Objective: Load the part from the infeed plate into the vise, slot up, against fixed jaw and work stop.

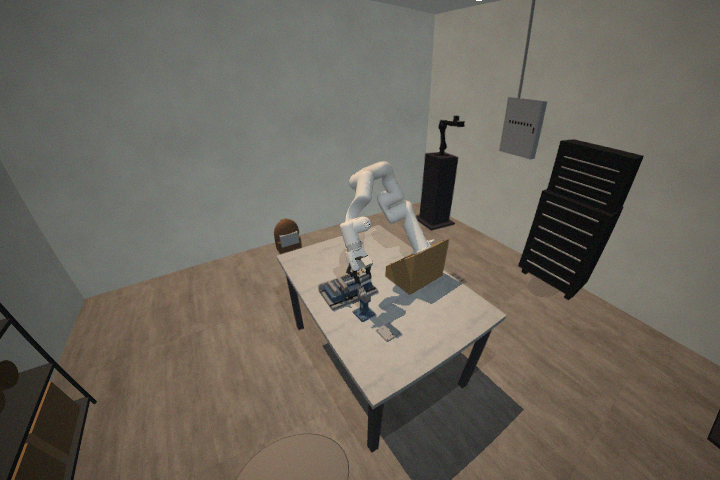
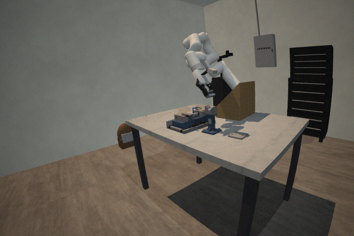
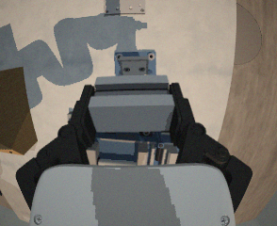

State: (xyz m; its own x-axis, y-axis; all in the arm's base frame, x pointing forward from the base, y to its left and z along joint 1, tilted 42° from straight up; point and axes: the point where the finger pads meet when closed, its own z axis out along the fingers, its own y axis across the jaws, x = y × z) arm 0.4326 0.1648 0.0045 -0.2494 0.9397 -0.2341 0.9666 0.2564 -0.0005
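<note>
Now: the part 1 cm to the left of my hand and 1 cm below it. Round my hand: moving jaw (18 cm to the right, 17 cm below, 5 cm ahead); then air cylinder rod (19 cm to the right, 17 cm below, 1 cm behind); then work stop (15 cm below, 13 cm to the right, 7 cm ahead).
</note>
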